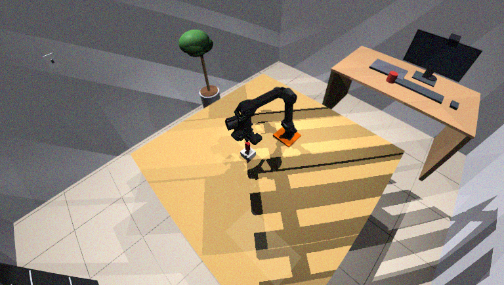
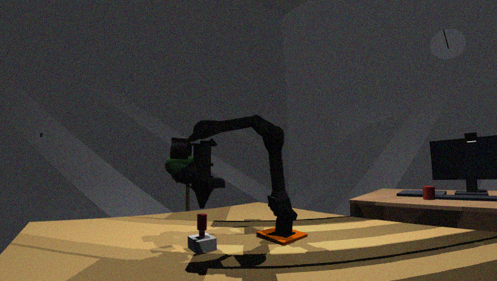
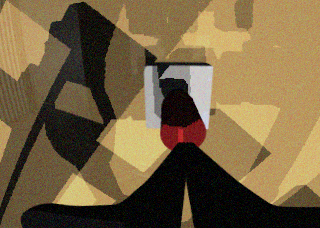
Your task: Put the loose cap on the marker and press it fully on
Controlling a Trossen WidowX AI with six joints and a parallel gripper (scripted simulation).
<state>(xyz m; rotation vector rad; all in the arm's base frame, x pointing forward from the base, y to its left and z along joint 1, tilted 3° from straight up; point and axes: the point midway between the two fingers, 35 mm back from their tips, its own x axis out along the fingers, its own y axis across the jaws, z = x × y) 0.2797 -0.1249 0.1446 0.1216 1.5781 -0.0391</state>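
My gripper tip is 40 mm above the red marker cap. Also, from my gripper tip: grey holder block 110 mm below.
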